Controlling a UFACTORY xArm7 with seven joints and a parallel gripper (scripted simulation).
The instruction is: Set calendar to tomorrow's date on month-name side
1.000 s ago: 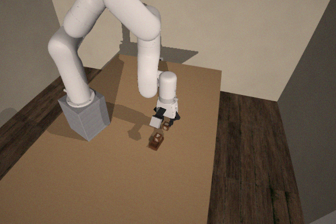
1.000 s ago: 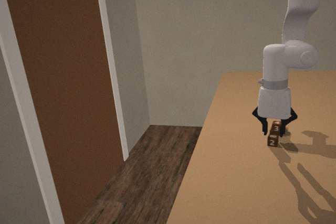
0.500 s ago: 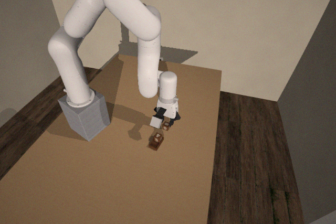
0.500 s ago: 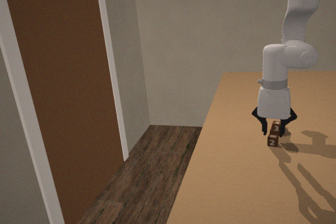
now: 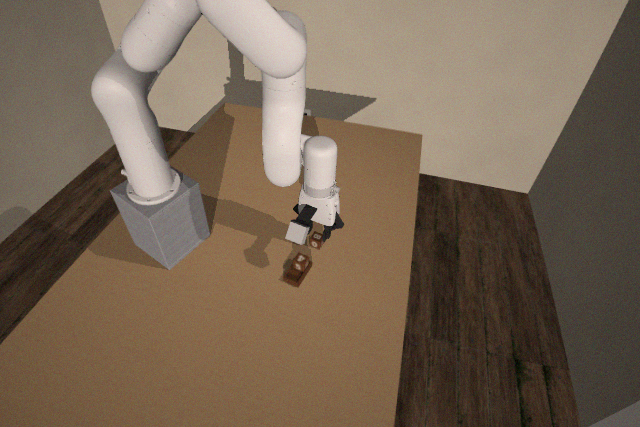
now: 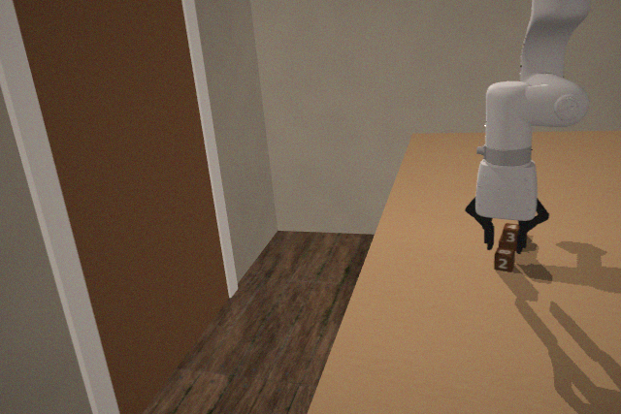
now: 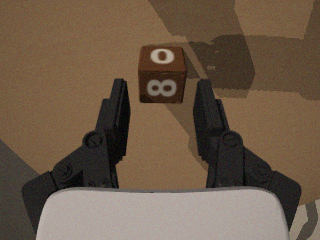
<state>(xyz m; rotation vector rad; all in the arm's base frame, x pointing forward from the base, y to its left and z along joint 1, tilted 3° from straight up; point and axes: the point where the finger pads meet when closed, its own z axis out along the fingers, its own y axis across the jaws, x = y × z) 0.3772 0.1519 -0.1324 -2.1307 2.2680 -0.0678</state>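
My gripper is now 4 cm above the digit cube. Also, from my hand: brown calendar tray 1 cm behind, 11 cm to the right, 5 cm below.
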